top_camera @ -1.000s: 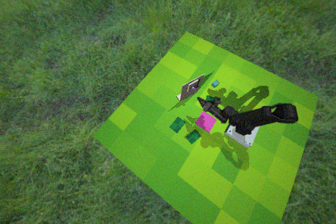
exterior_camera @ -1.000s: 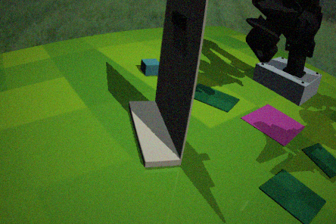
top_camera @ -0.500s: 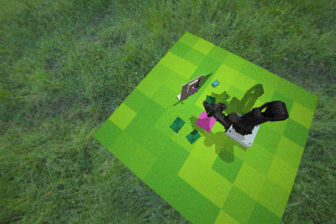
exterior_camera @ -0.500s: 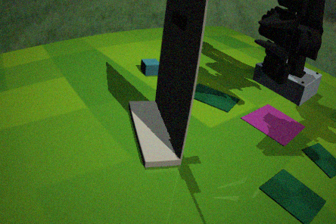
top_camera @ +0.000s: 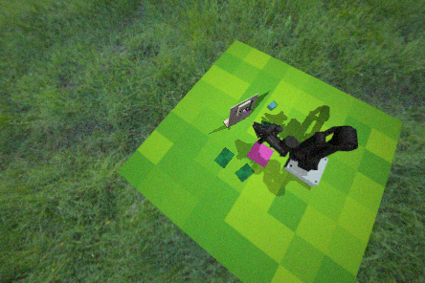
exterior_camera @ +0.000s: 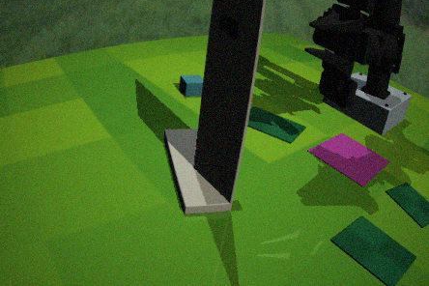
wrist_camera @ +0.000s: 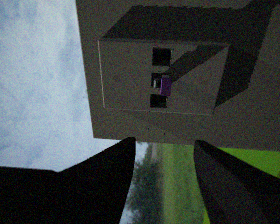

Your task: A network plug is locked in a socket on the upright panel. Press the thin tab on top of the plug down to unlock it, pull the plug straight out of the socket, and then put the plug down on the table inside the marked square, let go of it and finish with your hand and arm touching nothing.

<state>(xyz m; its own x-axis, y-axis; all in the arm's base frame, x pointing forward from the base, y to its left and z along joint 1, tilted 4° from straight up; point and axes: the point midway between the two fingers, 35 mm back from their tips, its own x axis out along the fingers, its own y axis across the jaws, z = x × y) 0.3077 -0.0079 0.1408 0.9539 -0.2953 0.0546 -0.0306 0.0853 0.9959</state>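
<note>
My gripper tip is now 120 mm past the magenta marked square, 70 mm to the right of it and 180 mm above it. From my gripper tip the other things lie so: upright panel (90 mm ahead, 60 mm to the right, 70 mm below).
</note>
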